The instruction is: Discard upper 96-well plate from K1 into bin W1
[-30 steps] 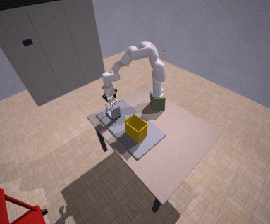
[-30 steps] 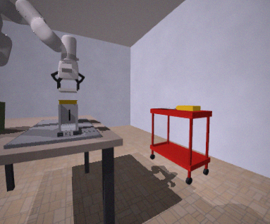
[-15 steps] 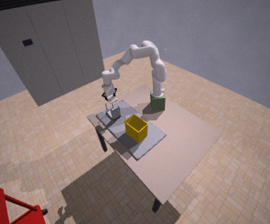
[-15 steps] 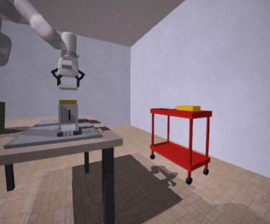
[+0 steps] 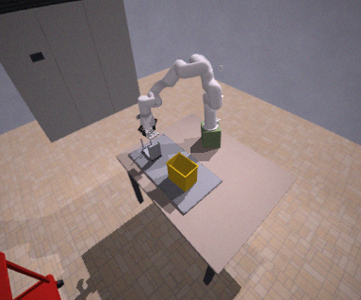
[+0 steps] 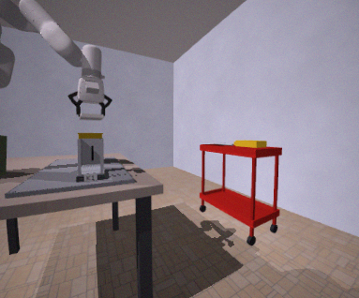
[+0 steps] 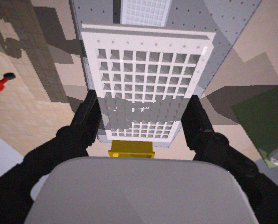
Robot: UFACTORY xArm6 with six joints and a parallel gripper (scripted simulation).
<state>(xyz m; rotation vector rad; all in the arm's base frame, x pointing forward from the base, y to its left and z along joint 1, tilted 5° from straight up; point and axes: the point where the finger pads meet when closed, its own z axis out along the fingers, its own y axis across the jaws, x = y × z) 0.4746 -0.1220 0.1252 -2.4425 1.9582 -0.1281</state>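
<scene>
My hand is 6 cm past the yellow plastics bin W1, 34 cm to the right of it and 17 cm above it. Round my hand: rack label: 1 cm ahead, 11 cm to the right, 24 cm below.
</scene>
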